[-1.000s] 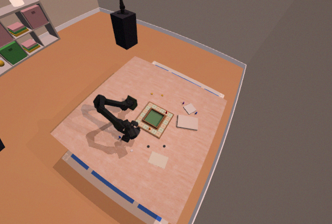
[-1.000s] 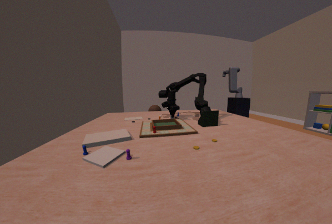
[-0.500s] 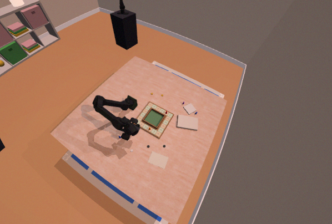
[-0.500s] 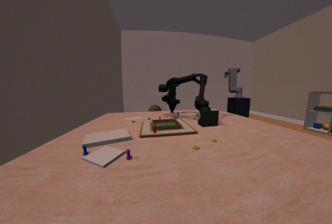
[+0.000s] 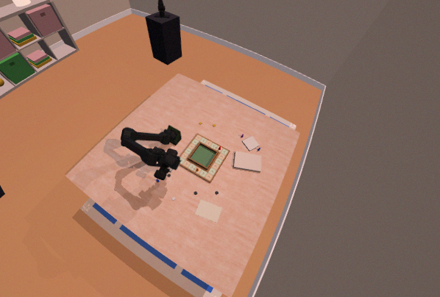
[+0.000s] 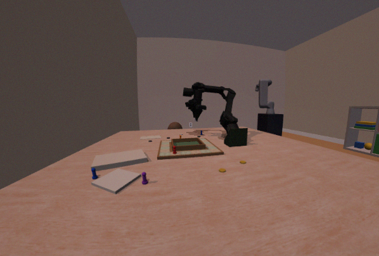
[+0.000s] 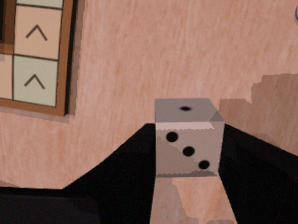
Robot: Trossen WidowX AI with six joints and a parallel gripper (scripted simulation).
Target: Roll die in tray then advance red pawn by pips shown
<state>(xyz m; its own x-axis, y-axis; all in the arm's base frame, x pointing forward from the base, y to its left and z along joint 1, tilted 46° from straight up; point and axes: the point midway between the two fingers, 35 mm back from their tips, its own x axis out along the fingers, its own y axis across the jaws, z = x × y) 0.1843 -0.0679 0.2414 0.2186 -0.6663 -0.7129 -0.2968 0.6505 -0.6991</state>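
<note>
Now: the red pawn 120 mm ahead of my gripper tip, 370 mm to the left of it and 100 mm below it. Round my gripper tip: orange pawn 100 mm ahead, 140 mm to the left, 100 mm below; white die right at my gripper tip; white piece 110 mm ahead, 110 mm to the right, 120 mm below.
</note>
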